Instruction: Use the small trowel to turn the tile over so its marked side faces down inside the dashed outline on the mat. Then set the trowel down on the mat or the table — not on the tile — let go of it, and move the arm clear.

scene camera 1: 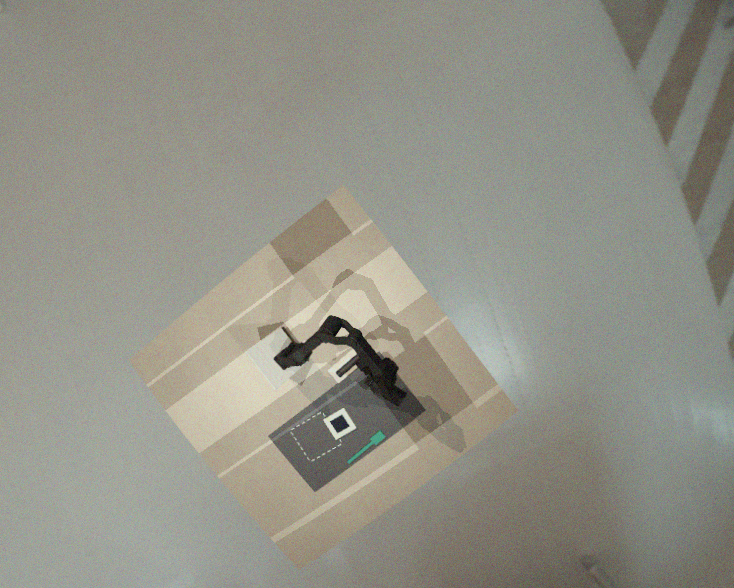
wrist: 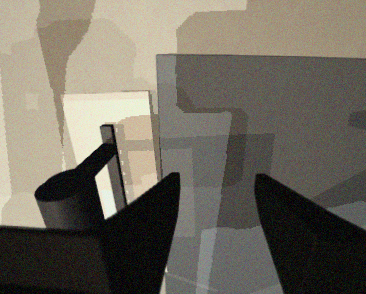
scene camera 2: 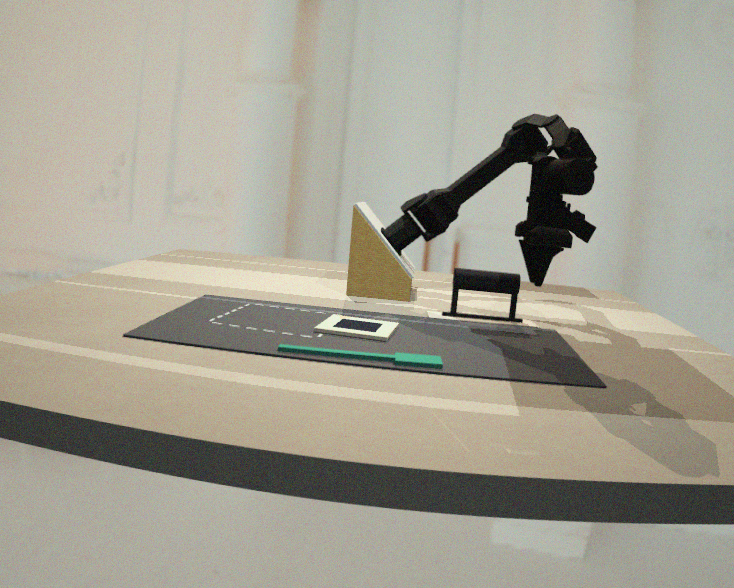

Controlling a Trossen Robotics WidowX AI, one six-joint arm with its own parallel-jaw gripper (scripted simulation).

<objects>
One and the same spot on a dark grey mat: (scene camera 1: pixel 370 412) is (scene camera 2: pixel 450 345).
</objects>
